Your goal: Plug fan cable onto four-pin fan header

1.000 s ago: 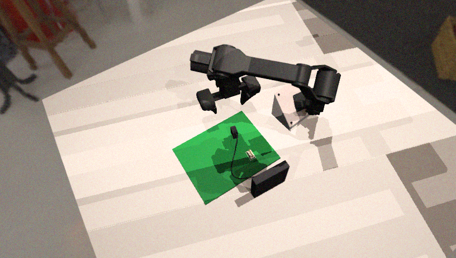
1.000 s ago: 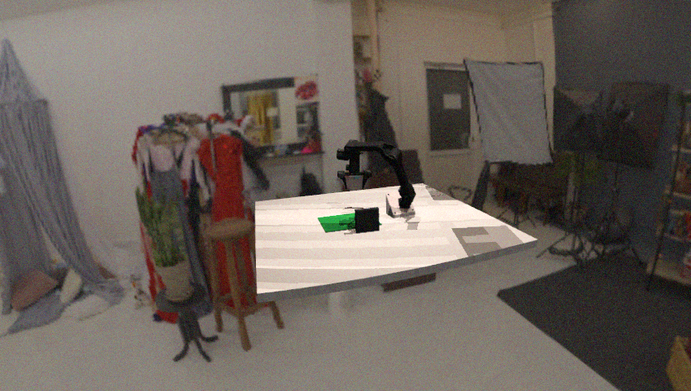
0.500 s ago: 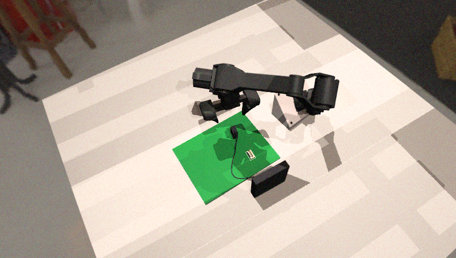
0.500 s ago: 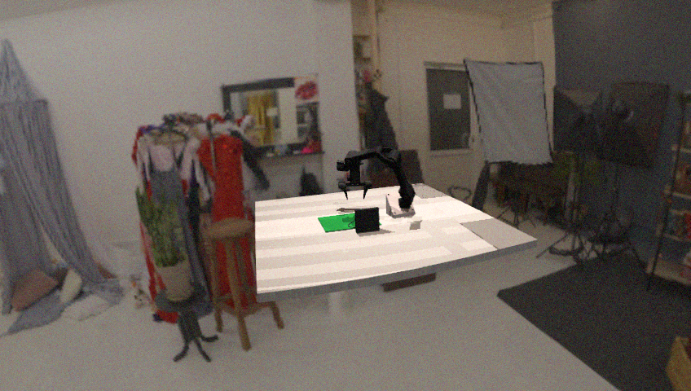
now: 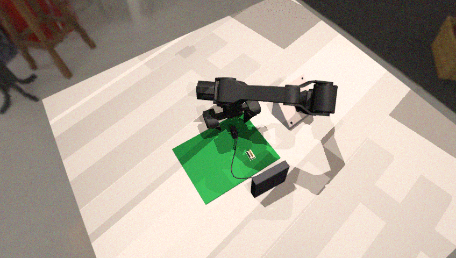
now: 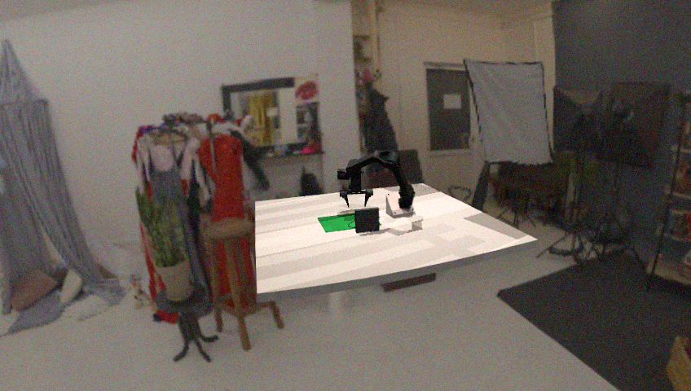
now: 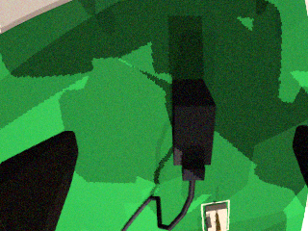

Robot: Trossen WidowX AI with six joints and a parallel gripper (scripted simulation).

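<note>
My gripper tip is now 10 mm to the right of the fan plug and 40 mm above it. From my gripper tip the other things lie so: white four-pin header: 10 mm behind, 110 mm to the left, 60 mm below; then black fan: 10 mm ahead, 230 mm to the left; then green board: 60 mm ahead, 60 mm to the left, 70 mm below.
</note>
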